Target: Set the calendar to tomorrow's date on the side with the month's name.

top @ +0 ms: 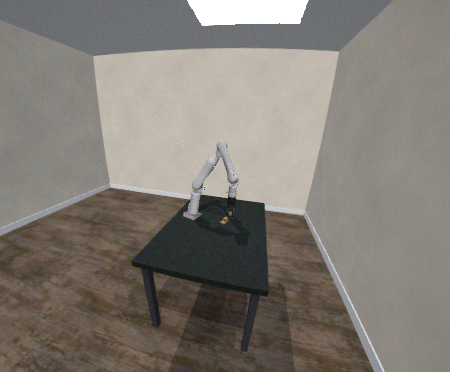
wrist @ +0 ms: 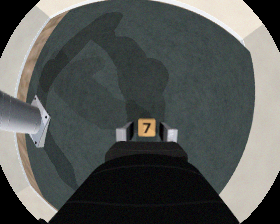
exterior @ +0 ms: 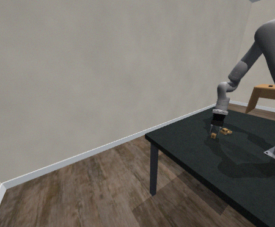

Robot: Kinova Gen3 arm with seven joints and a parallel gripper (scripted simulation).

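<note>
My hand is 4 cm above the wooden date cube.
</note>
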